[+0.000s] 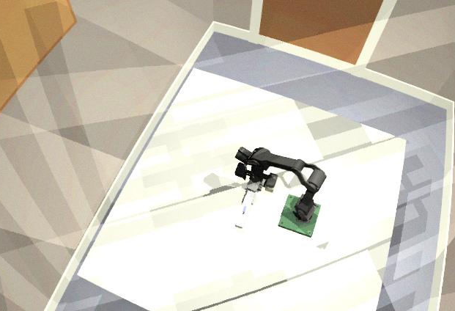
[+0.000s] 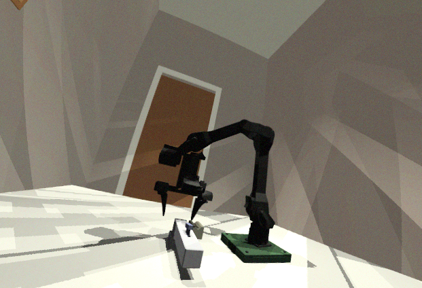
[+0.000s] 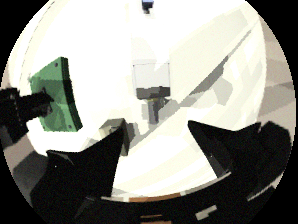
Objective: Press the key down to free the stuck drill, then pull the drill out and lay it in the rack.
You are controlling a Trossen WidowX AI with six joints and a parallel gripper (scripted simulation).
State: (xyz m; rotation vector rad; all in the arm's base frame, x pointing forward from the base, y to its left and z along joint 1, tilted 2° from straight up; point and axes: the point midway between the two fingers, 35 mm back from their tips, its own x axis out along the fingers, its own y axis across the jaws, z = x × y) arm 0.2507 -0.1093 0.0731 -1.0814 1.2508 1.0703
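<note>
Right now my gripper tip is 10 mm short of the drill, 70 mm to the right of it and 10 mm above it. The rest, counted from my gripper tip: key 20 mm ahead, 150 mm to the left, 10 mm below; grey block fixture 20 mm ahead, 120 mm to the left, 20 mm below.
</note>
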